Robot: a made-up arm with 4 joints.
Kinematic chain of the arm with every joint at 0, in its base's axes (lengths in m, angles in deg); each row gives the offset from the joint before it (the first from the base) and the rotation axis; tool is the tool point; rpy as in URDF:
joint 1: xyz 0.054 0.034 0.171 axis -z
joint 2: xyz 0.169 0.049 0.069 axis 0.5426 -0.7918 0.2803
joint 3: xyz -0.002 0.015 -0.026 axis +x
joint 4: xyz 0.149 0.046 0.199 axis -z
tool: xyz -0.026 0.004 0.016 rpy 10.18 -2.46 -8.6
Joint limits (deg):
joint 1: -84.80..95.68
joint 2: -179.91..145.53
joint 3: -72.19..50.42
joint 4: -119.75..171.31
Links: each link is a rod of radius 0.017 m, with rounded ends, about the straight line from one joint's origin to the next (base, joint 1, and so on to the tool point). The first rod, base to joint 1, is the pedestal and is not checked.
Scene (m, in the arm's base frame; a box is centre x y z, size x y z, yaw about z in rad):
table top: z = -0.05
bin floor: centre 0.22 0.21 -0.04 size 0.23 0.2 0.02 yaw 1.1
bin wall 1: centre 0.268 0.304 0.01 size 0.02 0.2 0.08 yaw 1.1
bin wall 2: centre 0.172 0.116 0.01 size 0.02 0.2 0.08 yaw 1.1
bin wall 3: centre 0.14 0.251 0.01 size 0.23 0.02 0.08 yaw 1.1
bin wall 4: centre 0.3 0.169 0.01 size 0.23 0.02 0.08 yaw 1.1
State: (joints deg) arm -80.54 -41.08 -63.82 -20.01
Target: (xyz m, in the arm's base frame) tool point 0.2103 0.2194 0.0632
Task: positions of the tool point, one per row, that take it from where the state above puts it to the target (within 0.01 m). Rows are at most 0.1 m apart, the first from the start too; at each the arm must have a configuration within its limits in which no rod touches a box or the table.
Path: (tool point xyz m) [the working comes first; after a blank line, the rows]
Joints at the target: -70.78 -152.32 3.03 -31.88
Straight joint move there: touches bin wall 3.

1: -0.1004 0.3884 0.1230
2: -0.0694 0.4038 0.1300
3: -0.0302 0.4151 0.1360
4: 0.0149 0.4199 0.1432
5: 0.0627 0.4165 0.1543
6: 0.1092 0.4049 0.1718
7: 0.1505 0.3862 0.1974
8: 0.1826 0.3625 0.2315
9: 0.1934 0.3526 0.1831
10: 0.2046 0.3243 0.1349
11: 0.2116 0.2786 0.0931
12: 0.2103 0.2194 0.0632

